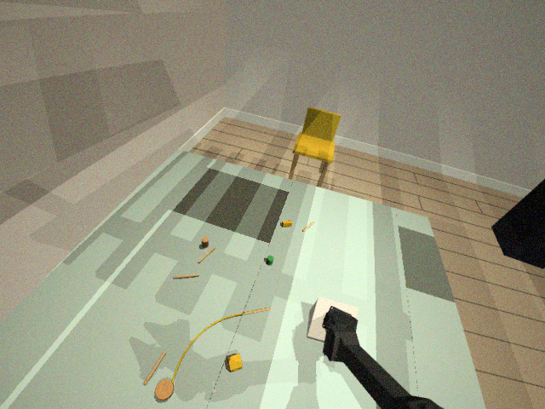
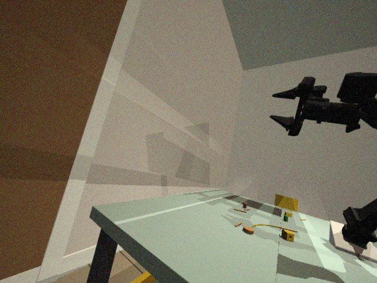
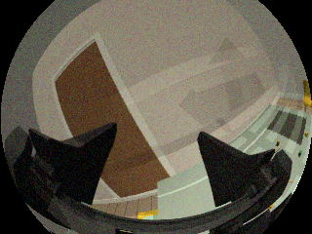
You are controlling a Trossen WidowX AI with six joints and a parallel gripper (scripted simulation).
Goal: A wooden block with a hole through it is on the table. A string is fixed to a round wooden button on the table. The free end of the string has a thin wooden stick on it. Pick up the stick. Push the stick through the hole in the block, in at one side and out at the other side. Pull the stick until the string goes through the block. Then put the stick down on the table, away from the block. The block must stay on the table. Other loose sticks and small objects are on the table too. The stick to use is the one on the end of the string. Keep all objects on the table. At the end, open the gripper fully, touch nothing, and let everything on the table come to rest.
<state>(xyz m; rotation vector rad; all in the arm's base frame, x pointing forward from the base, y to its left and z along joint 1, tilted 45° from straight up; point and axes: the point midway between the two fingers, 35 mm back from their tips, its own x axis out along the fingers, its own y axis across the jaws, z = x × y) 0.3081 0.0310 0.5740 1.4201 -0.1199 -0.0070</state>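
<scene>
The thin wooden stick is 480 mm below my gripper tip, 380 mm to the right of it and 70 mm behind it. From my gripper tip the other things lie so: round wooden button 480 mm below, 130 mm to the right, 50 mm ahead; green cylinder 560 mm to the right, 470 mm below, 50 mm behind; small brown cylinder 530 mm to the right, 470 mm below, 180 mm ahead.
</scene>
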